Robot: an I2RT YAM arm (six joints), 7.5 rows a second.
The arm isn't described. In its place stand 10 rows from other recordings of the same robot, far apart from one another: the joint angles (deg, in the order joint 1, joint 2, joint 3, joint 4, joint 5, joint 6), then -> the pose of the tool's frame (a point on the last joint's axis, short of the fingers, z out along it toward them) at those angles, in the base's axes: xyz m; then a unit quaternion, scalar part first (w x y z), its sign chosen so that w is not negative.
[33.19 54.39 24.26 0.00 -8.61 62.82] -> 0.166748, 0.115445, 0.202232, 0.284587, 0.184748, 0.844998, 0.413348
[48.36 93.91 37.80 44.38 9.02 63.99] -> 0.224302, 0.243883, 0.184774, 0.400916, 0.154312, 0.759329, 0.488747
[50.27 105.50 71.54 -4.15 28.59 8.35] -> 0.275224, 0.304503, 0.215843, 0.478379, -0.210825, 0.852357, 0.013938
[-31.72 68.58 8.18 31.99 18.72 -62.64] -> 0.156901, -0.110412, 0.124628, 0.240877, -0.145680, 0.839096, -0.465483
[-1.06 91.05 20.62 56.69 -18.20 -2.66] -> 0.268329, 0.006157, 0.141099, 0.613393, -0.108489, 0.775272, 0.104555
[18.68 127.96 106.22 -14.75 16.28 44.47] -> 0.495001, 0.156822, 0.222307, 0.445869, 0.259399, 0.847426, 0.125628
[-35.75 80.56 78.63 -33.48 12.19 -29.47] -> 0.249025, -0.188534, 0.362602, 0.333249, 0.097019, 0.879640, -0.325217
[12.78 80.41 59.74 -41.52 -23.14 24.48] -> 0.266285, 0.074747, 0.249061, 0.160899, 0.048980, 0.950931, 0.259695
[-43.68 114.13 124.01 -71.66 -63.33 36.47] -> 0.312370, -0.254311, 0.376297, 0.239094, 0.433491, 0.714027, 0.495060
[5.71 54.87 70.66 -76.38 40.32 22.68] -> 0.138791, -0.009272, 0.365709, 0.312761, 0.220501, 0.885139, -0.264742
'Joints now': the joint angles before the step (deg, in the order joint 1, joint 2, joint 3, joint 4, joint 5, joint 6). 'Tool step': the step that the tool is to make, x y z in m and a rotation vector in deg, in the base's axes. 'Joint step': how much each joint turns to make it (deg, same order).
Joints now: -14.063 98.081 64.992 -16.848 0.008 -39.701
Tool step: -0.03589 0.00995 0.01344 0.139 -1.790 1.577
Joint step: 0.004 -9.264 -7.171 -0.400 -1.461 -0.816
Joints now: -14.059 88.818 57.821 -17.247 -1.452 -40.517
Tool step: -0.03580 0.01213 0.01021 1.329 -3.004 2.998
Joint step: 0.191 -9.707 -6.994 -0.155 -3.388 -0.678
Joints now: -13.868 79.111 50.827 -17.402 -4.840 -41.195
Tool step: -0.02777 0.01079 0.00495 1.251 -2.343 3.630
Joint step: 0.354 -7.746 -5.100 -0.786 -3.572 -1.057
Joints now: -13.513 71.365 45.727 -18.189 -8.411 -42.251
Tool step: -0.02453 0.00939 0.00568 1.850 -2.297 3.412
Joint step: 0.246 -7.200 -3.617 -1.859 -3.905 -0.459
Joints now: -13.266 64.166 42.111 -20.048 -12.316 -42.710
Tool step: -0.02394 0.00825 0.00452 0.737 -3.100 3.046
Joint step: 0.182 -7.499 -3.509 -1.334 -3.099 -0.816
